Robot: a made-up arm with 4 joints.
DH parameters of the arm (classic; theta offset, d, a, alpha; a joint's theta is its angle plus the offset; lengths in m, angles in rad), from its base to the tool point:
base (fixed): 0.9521 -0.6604 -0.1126 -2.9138
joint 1: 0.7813 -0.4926 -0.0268 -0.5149
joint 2: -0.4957 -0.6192 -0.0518 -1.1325
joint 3: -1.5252 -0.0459 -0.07 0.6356
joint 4: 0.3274 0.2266 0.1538 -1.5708
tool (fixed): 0 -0.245 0 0
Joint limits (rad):
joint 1: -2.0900..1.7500
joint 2: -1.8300..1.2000
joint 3: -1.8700..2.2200
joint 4: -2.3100..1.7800
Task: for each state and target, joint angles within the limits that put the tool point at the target. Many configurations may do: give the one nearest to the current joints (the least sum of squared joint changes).
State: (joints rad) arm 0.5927 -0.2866 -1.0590 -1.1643
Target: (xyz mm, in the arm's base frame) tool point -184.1 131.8 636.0
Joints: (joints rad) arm 0.3036 0.4556 -0.4208 -0.8009
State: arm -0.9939 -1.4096 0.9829 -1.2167
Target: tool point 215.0 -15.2 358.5
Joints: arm -1.3553 -1.8300 1.2682 -1.8011
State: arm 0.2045 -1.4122 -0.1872 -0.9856
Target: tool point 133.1 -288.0 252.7
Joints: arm 0.3587 -1.8154 0.8142 -0.5114
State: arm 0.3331 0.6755 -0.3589 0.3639
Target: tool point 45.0 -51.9 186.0
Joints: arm 0.7839 0.4607 0.0168 0.9959
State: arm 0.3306 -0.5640 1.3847 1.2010
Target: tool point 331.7 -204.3 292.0
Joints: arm 0.6885 -0.1169 1.3027 1.5093
